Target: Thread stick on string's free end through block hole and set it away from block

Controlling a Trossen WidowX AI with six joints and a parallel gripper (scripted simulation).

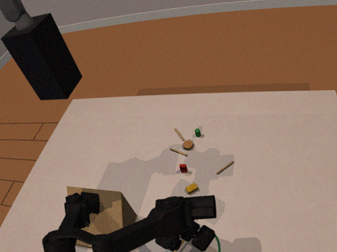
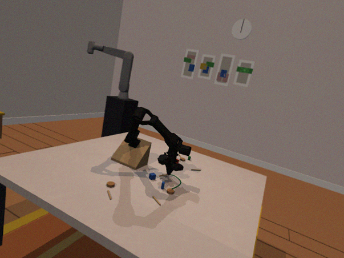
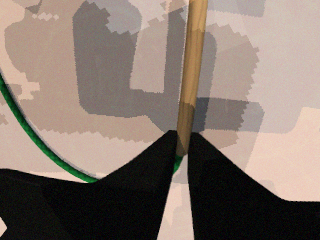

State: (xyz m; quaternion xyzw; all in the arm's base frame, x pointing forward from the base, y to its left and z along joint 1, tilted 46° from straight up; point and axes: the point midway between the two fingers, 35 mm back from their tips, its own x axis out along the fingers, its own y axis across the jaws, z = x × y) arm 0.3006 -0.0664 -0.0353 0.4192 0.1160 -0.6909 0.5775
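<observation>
Right now my gripper tip is 50 mm past the blue cube and 100 mm to the left of it. Also, from my gripper tip: thin wooden stick: 10 mm behind, 10 mm to the right; yellow block: 20 mm behind, 170 mm to the left, 10 mm below; round wooden button: 100 mm ahead, 160 mm to the right, 10 mm below.
</observation>
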